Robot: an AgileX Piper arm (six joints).
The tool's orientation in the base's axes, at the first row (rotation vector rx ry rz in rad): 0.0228 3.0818 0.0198
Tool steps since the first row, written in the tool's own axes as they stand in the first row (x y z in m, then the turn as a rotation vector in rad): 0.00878 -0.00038 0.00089 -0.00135 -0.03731 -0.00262; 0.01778 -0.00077 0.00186 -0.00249 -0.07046 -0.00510; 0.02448 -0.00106 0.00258 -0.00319 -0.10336 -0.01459; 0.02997 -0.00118 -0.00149 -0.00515 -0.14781 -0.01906; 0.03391 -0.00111 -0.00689 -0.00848 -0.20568 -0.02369; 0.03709 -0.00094 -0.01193 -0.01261 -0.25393 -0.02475; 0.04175 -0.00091 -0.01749 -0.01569 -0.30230 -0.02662; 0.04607 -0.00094 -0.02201 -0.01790 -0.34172 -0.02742; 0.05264 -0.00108 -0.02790 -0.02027 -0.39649 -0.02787
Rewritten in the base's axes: -0.00872 -0.00024 -0.00142 0.00065 -0.03736 0.00220; -0.01765 -0.00048 -0.00292 0.00117 -0.07055 0.00430; -0.02430 -0.00066 -0.00405 0.00082 -0.10357 0.01338; -0.03002 -0.00074 -0.00031 0.00187 -0.14810 0.01737; -0.03427 -0.00068 0.00484 0.00409 -0.20606 0.02142; -0.03775 -0.00053 0.00969 0.00745 -0.25438 0.02208; -0.04273 -0.00049 0.01496 0.00972 -0.30281 0.02349; -0.04731 -0.00051 0.01921 0.01131 -0.34227 0.02390; -0.05422 -0.00063 0.02470 0.01286 -0.39707 0.02376
